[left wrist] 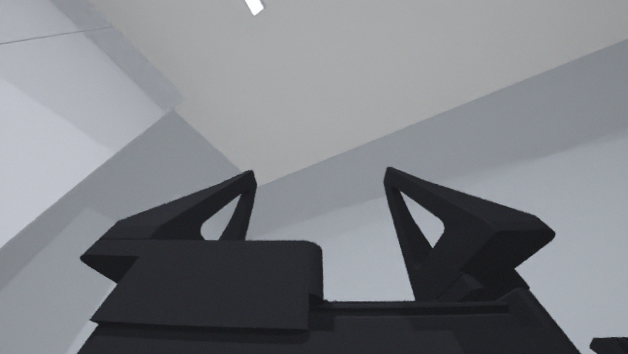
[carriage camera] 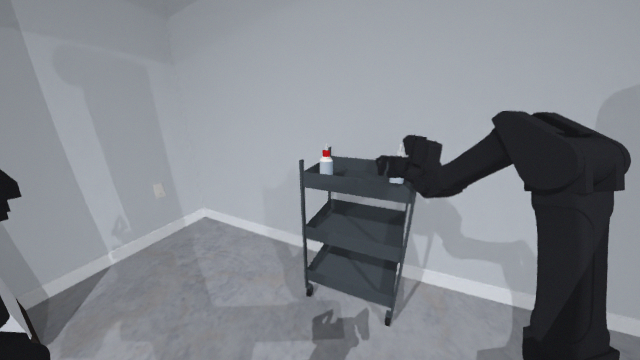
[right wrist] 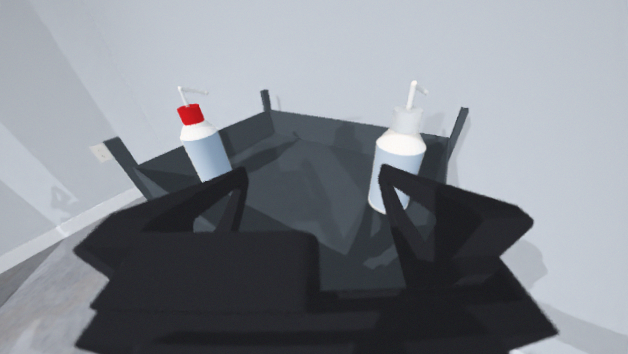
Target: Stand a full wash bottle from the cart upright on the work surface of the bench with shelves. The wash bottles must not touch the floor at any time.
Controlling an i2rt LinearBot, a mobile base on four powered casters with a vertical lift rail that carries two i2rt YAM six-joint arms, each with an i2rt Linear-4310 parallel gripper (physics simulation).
same spot on dark three-tier cart: (right wrist: 307, 173) = (carriage camera: 361, 178)
